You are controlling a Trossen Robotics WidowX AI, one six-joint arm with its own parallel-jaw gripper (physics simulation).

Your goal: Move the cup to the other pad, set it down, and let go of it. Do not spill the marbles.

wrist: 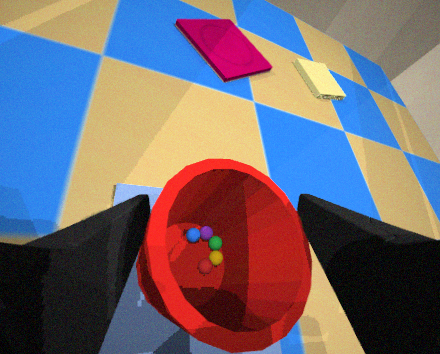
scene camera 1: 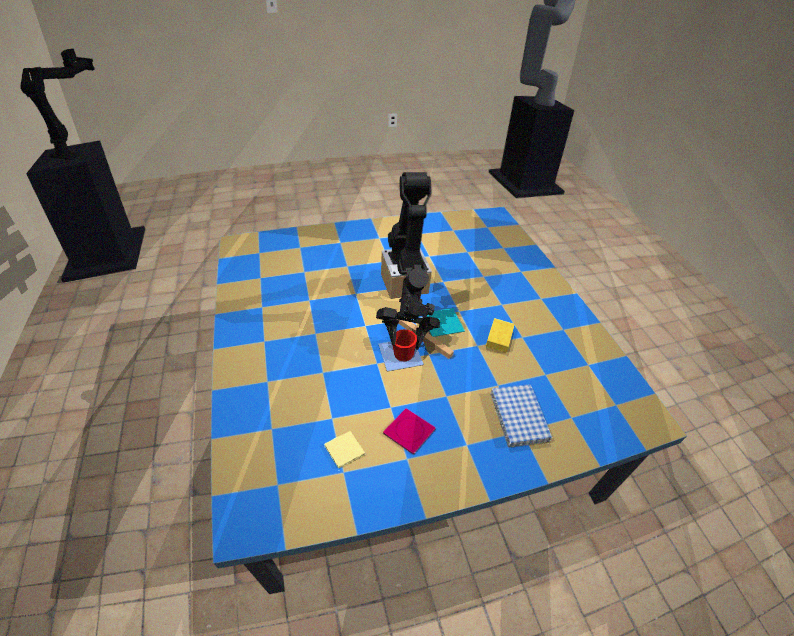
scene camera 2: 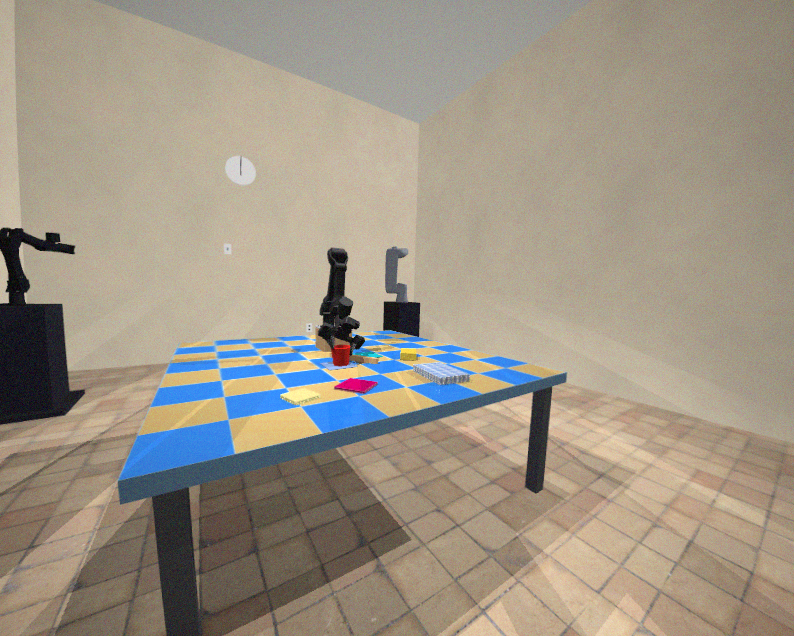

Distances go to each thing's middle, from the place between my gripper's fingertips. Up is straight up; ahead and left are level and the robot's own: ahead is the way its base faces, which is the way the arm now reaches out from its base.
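Labels:
Red cup (wrist: 259, 291): my hand is 2 cm past it, 2 cm above it.

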